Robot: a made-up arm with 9 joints. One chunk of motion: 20 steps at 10 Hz.
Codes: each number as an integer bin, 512 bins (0 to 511) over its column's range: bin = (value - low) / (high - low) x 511, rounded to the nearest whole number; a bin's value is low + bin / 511 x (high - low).
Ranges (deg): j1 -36..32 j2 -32..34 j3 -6..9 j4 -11..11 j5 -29..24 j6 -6..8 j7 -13..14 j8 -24..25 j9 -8..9
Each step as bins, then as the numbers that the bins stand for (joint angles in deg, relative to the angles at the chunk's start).
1 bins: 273 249 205 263 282 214 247 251 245
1 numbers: 0.33 0.16 0.02 0.32 0.25 -0.14 0.05 0.07 0.15
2 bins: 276 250 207 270 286 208 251 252 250
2 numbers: 0.73 0.29 0.08 0.62 0.66 -0.30 0.26 0.16 0.32
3 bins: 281 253 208 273 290 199 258 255 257
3 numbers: 1.39 0.68 0.11 0.75 1.08 -0.55 0.63 0.45 0.55
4 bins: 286 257 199 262 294 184 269 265 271
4 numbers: 2.06 1.19 -0.16 0.28 1.49 -0.96 1.21 1.41 1.02
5 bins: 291 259 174 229 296 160 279 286 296
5 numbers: 2.72 1.45 -0.89 -1.14 1.70 -1.62 1.74 3.42 1.85
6 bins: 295 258 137 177 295 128 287 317 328
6 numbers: 3.26 1.32 -1.98 -3.38 1.60 -2.49 2.16 6.40 2.91
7 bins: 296 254 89 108 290 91 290 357 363
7 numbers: 3.39 0.81 -3.39 -6.35 1.08 -3.51 2.32 10.23 4.08
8 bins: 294 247 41 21 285 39 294 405 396
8 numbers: 3.12 -0.10 -4.80 -10.10 0.56 -4.93 2.53 14.84 5.17
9 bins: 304 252 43 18 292 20 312 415 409
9 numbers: 4.45 0.55 -4.74 -10.23 1.29 -5.45 3.49 15.79 5.61
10 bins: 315 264 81 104 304 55 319 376 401
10 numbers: 5.92 2.10 -3.62 -6.52 2.53 -4.49 3.86 12.05 5.34
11 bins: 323 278 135 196 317 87 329 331 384
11 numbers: 6.98 3.91 -2.04 -2.56 3.88 -3.62 4.38 7.74 4.77
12 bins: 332 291 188 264 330 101 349 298 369
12 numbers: 8.18 5.59 -0.48 0.37 5.23 -3.23 5.44 4.58 4.28
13 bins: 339 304 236 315 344 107 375 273 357
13 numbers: 9.11 7.26 0.93 2.56 6.68 -3.07 6.81 2.18 3.88
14 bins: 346 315 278 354 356 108 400 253 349
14 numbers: 10.04 8.68 2.16 4.24 7.92 -3.04 8.14 0.26 3.61
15 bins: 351 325 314 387 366 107 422 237 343
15 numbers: 10.71 9.98 3.22 5.66 8.96 -3.07 9.30 -1.27 3.41
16 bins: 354 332 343 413 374 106 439 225 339
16 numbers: 11.11 10.88 4.07 6.78 9.79 -3.10 10.20 -2.42 3.28
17 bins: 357 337 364 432 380 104 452 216 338
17 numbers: 11.51 11.53 4.68 7.60 10.41 -3.15 10.88 -3.29 3.24
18 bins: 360 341 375 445 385 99 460 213 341
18 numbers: 11.91 12.04 5.01 8.16 10.93 -3.29 11.31 -3.58 3.34
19 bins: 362 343 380 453 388 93 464 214 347
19 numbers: 12.17 12.30 5.15 8.50 11.24 -3.45 11.52 -3.48 3.54
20 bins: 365 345 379 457 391 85 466 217 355
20 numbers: 12.57 12.56 5.13 8.68 11.55 -3.67 11.62 -3.19 3.81
